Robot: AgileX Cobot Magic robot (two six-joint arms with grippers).
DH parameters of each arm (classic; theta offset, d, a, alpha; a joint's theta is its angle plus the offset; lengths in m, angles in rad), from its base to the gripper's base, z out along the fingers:
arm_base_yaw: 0 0.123 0 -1.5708
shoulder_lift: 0.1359 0 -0.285 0
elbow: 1.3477 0 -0.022 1.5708
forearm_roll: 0 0.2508 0 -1.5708
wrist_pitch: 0 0 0.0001 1.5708
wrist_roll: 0 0.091 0 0
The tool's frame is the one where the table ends.
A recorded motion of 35 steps. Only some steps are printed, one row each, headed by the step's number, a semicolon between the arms.
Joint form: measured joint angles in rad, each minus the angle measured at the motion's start. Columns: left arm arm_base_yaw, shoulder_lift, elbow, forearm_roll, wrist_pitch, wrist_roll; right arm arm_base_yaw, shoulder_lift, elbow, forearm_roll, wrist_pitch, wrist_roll.
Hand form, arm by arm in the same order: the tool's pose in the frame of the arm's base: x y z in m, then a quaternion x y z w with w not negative. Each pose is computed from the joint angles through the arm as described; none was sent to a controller.
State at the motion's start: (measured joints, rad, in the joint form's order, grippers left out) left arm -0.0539 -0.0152 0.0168 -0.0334 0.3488 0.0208; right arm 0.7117 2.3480 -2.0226 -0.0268 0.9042 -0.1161
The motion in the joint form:
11: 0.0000 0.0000 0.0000 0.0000 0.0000 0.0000; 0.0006 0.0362 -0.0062 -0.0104 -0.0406 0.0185
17: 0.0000 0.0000 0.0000 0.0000 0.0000 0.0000; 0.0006 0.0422 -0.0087 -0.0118 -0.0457 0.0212
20: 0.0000 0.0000 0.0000 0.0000 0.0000 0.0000; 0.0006 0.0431 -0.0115 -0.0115 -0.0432 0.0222
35: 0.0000 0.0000 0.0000 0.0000 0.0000 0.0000; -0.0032 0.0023 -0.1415 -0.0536 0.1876 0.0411
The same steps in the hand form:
11: 0.0528 -0.0039 0.1769 0.02066 0.79345 -0.02414 0.60780; 0.3937 0.3366 0.1613 -0.39246 0.89348 0.05020 0.21247
17: 0.0528 -0.0039 0.1769 0.02066 0.79345 -0.02414 0.60780; 0.3945 0.3371 0.1591 -0.39155 0.89368 0.05017 0.21332
20: 0.0528 -0.0039 0.1769 0.02066 0.79345 -0.02414 0.60780; 0.3946 0.3373 0.1594 -0.39103 0.89398 0.05029 0.21298
35: 0.0528 -0.0039 0.1769 0.02066 0.79345 -0.02414 0.60780; 0.3925 0.3278 0.2095 -0.38522 0.90250 0.02217 0.19132

